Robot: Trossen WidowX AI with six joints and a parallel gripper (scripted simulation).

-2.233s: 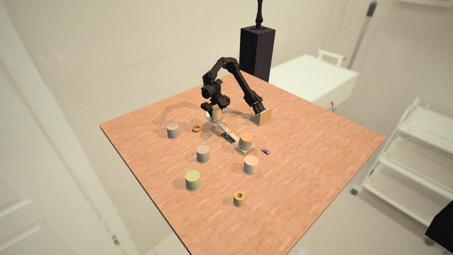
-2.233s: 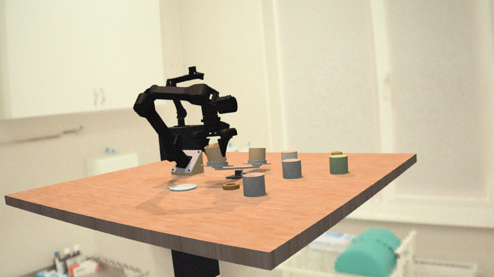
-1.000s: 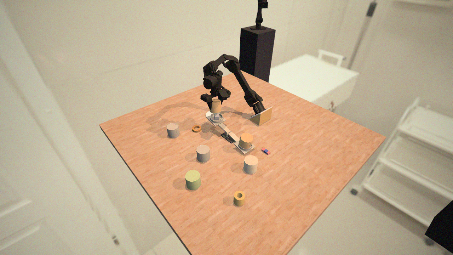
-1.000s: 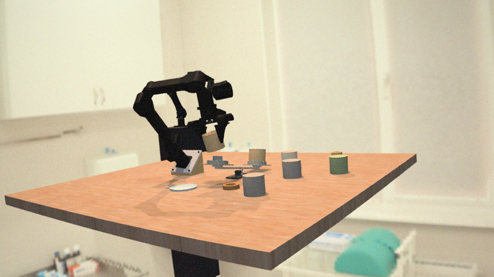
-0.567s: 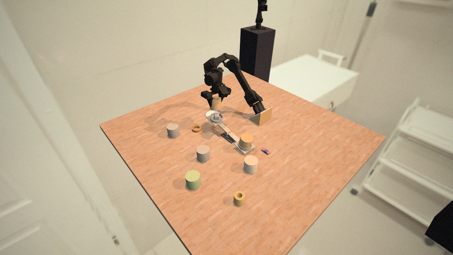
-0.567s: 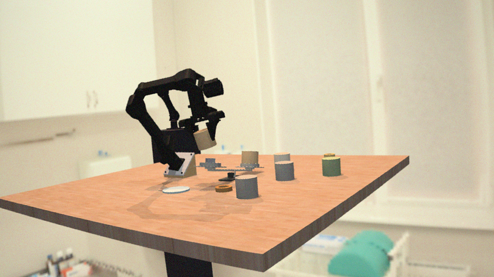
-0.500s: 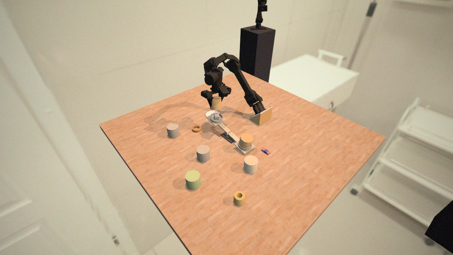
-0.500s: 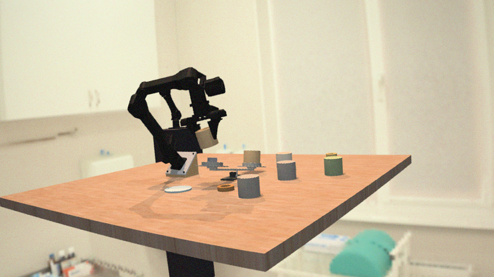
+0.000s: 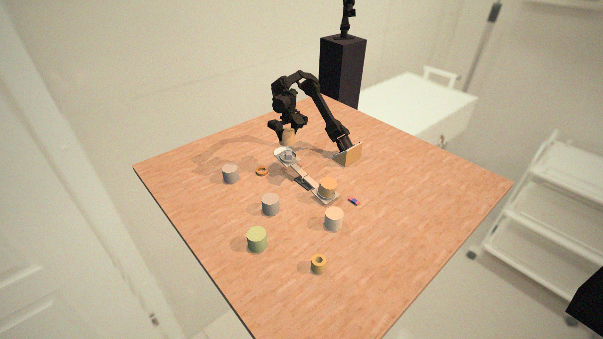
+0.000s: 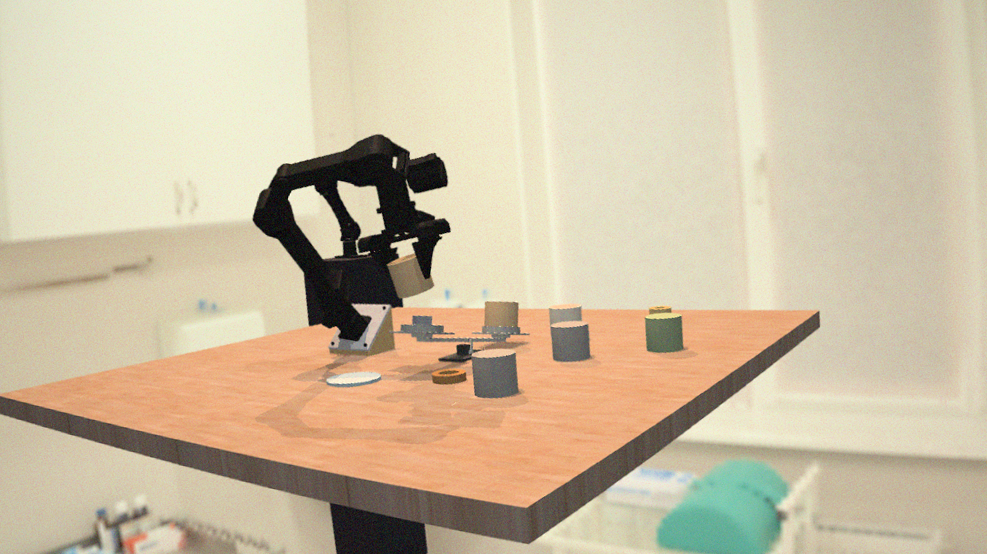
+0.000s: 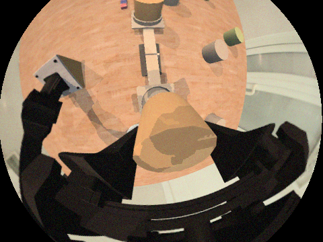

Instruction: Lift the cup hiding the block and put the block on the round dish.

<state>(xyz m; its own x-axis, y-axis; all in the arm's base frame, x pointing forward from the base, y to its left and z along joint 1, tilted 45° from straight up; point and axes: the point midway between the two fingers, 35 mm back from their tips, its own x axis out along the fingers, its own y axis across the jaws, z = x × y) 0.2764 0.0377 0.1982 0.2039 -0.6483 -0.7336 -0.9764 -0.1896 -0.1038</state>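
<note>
The grey block lies 8 cm below my gripper tip and 1 cm to the left of it. Round my gripper tip: small balance 14 cm to the left, 13 cm below; then round white dish 16 cm below, 12 cm to the right, 6 cm behind; then cup 29 cm to the left, 11 cm below, 1 cm behind.
</note>
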